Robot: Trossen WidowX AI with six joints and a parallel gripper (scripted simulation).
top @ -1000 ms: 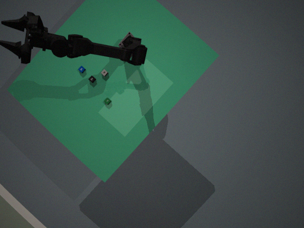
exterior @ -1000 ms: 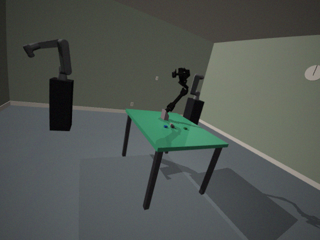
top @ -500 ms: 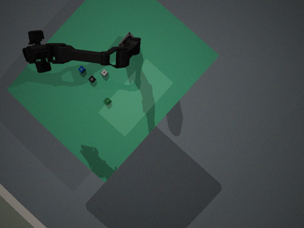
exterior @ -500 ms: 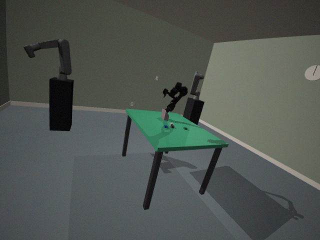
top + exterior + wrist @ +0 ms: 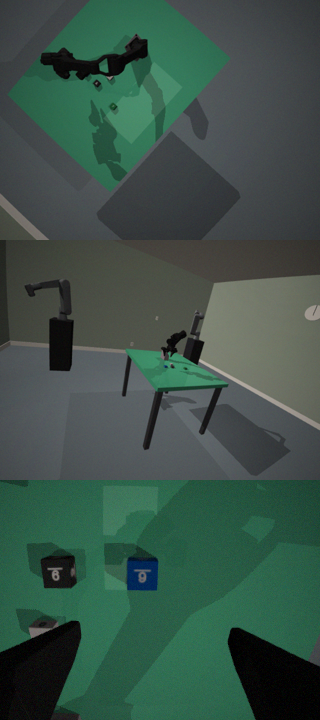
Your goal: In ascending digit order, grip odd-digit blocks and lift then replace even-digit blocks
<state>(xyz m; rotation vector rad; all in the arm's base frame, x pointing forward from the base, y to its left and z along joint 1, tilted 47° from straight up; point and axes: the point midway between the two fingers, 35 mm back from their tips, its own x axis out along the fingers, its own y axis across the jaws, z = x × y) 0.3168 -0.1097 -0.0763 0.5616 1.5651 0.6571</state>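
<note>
The white block is 8 cm behind my gripper tip, 13 cm to the left of it and 12 cm below it. Round my gripper tip: blue block: 1 cm to the left, 12 cm below; then black block: 10 cm to the left, 12 cm below; then green block: 3 cm ahead, 27 cm to the left, 12 cm below.
</note>
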